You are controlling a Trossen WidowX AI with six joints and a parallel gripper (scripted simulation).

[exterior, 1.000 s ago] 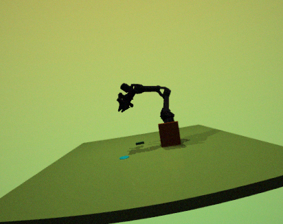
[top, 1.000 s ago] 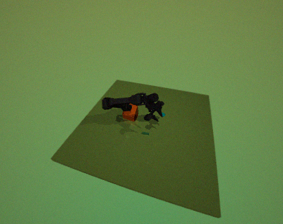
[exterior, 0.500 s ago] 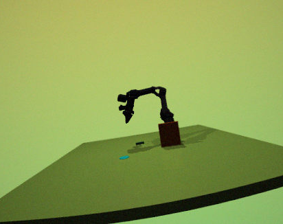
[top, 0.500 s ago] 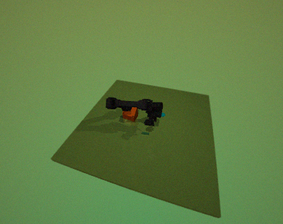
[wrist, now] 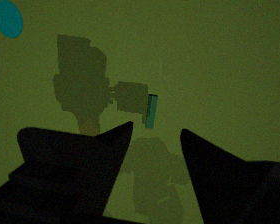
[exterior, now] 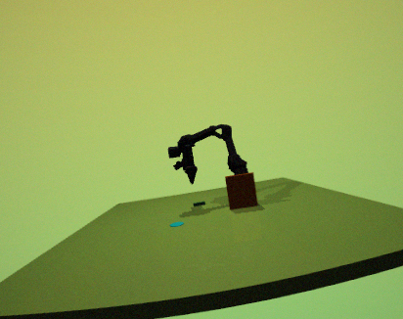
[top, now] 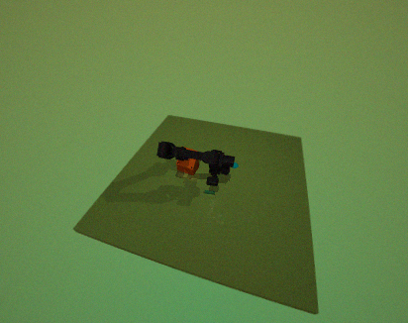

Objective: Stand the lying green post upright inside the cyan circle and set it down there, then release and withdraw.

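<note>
My gripper tip is now 12 cm above the green post and 2 cm past it. Round my gripper tip: cyan circle: 31 cm to the left, 13 cm below, 5 cm ahead.
</note>
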